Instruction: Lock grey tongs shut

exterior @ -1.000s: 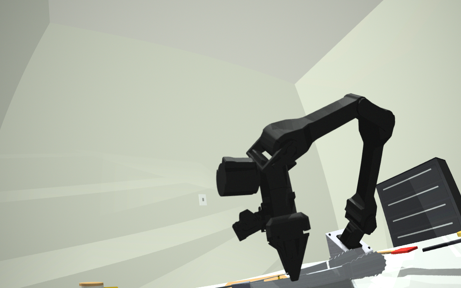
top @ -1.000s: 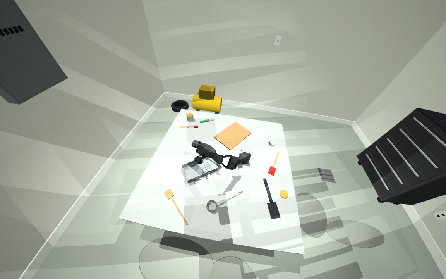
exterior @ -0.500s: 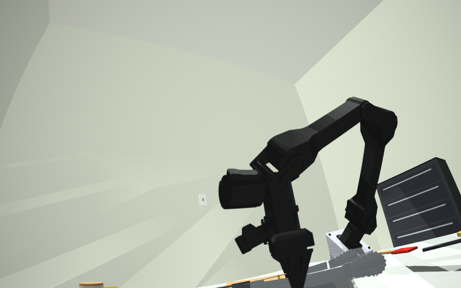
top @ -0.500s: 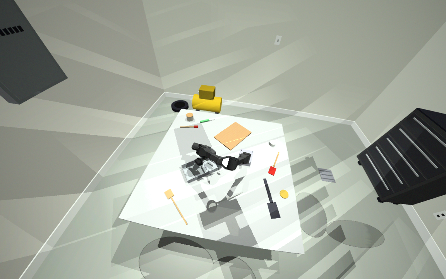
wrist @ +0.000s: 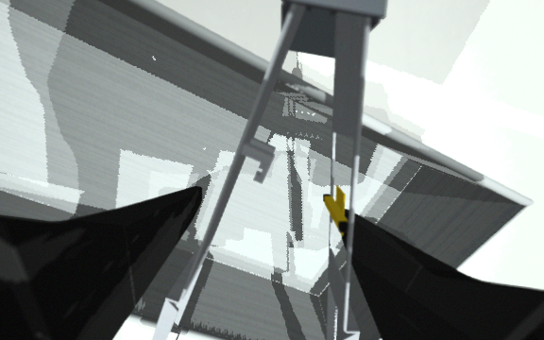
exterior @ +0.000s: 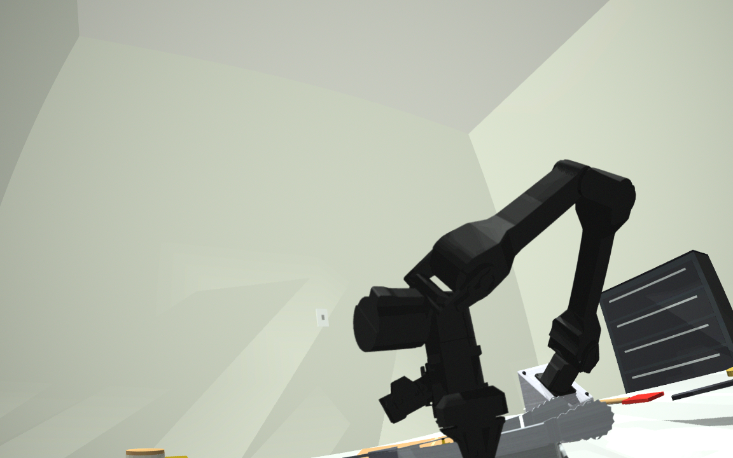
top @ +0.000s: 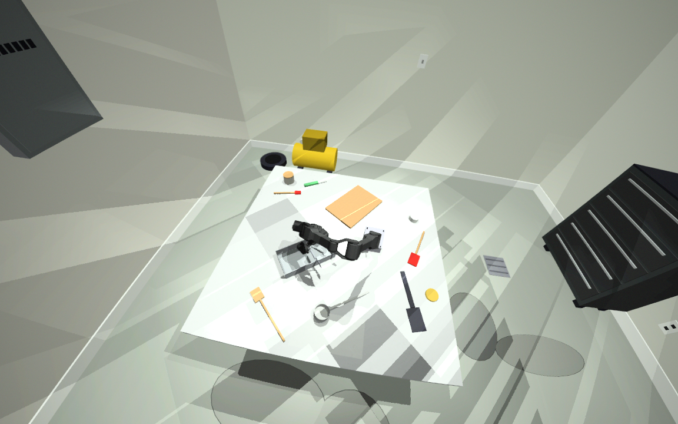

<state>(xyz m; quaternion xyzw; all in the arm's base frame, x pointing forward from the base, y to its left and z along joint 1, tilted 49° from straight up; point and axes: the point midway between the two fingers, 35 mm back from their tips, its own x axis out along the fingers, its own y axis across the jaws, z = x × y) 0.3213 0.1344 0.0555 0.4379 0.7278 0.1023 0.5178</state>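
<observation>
Now: the grey roasting tin 50 mm to the left of my gripper tip and 30 mm ahead of it. Also, from my gripper tip: wooden board: 440 mm to the right, 160 mm behind, 20 mm below; then red spatula: 610 mm behind, 170 mm to the right, 20 mm below; then black spatula: 590 mm behind, 160 mm to the left, 30 mm below.
</observation>
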